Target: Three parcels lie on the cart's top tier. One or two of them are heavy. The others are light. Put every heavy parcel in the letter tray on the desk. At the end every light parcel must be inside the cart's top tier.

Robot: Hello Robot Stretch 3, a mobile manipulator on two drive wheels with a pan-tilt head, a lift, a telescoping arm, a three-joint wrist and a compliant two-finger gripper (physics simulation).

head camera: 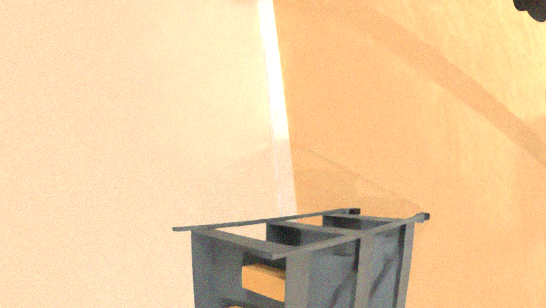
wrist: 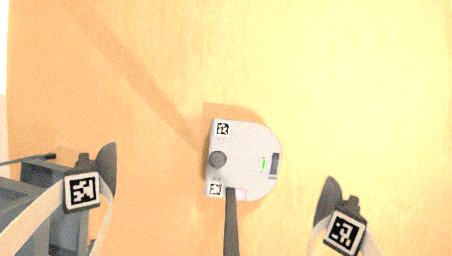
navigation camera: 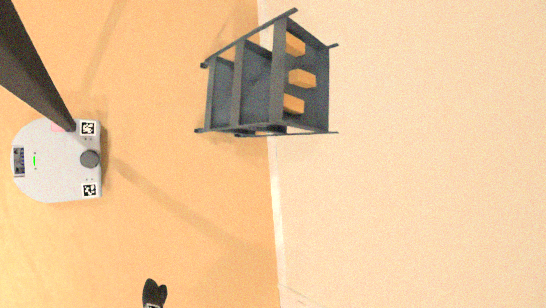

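Three orange-tan box parcels lie apart in a row in the top tier of the dark grey cart. In the head view one parcel shows through the cart's side, and a sliver of another shows at the bottom edge. My gripper is open and empty, its fingers wide apart in the wrist view. It is well away from the parcels. One fingertip shows at the bottom of the navigation view and part of one at the head view's top right. The letter tray and desk do not show.
My round-ended base stands on the orange floor, with the dark mast rising from it. The cart stands near a pale wall with a white skirting strip. The cart is at the wrist view's lower left.
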